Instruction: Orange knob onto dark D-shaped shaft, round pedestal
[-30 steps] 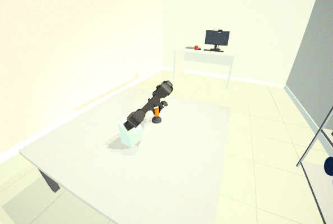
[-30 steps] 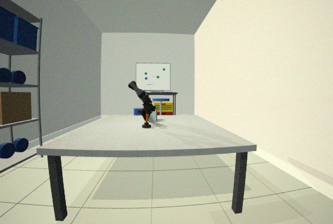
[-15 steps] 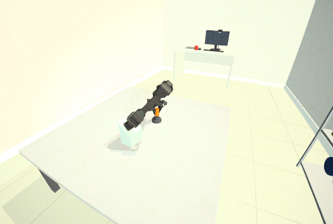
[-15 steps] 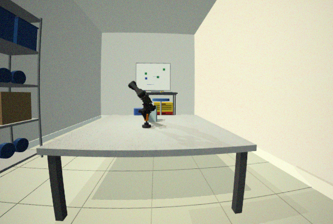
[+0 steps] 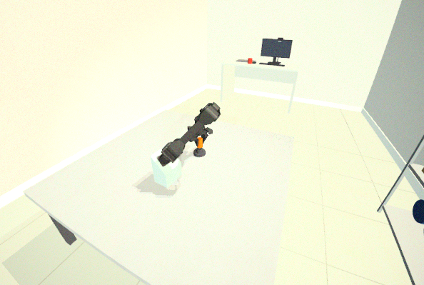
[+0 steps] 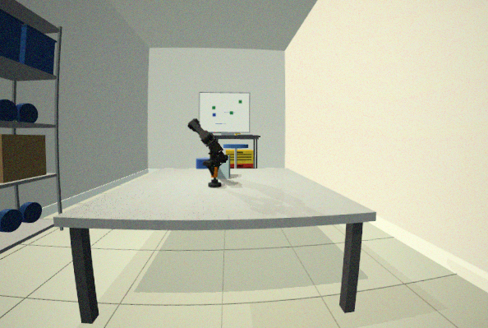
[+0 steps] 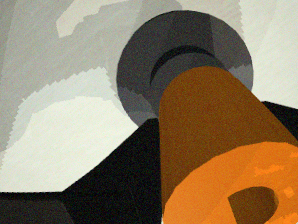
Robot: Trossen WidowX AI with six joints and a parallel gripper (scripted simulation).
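The pedestal is 40 mm below my gripper tip. From my gripper tip the other things lie so: orange knob 20 mm above.
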